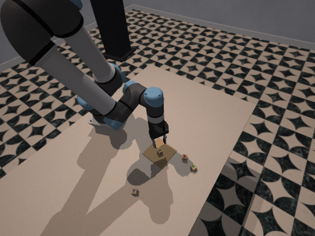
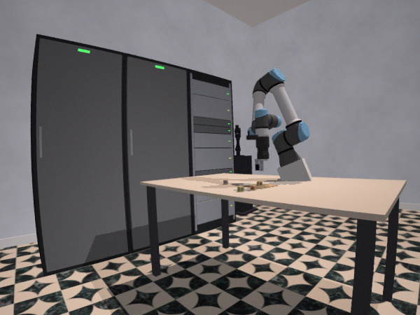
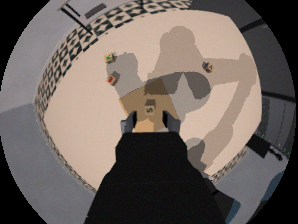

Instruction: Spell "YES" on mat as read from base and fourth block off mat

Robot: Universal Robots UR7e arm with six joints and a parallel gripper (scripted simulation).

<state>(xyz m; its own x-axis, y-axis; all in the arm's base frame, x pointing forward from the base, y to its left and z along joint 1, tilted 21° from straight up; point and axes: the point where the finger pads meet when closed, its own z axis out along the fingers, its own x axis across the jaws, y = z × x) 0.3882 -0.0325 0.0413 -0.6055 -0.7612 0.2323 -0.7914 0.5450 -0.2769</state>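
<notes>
Right now my hand is 90 mm above the S block. From my hand the other things lie so: mat 110 mm below.
</notes>
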